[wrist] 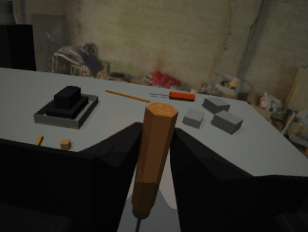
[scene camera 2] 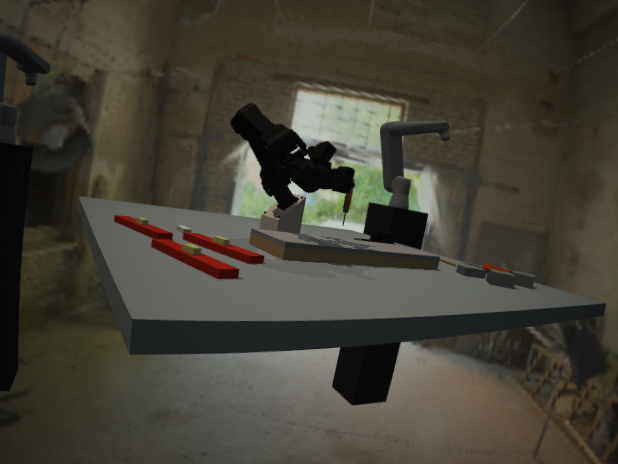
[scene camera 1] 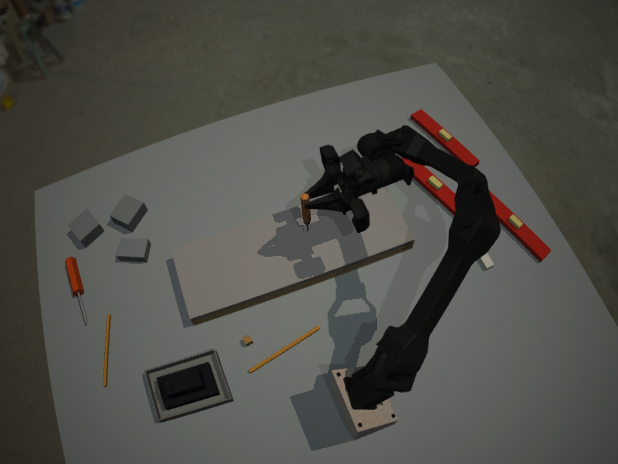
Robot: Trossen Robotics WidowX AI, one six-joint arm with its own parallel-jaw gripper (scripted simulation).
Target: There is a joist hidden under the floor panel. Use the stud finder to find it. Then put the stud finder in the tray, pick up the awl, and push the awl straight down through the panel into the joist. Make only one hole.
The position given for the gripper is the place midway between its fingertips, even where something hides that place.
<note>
The gripper [scene camera 1: 303, 202] holds an awl. Also in view: a stud finder [scene camera 1: 196, 383] and a grey tray [wrist: 40, 117].
The stud finder is seen too in the wrist view [wrist: 68, 102]. The gripper also shows in the wrist view [wrist: 156, 132] and in scene camera 2 [scene camera 2: 351, 185].
</note>
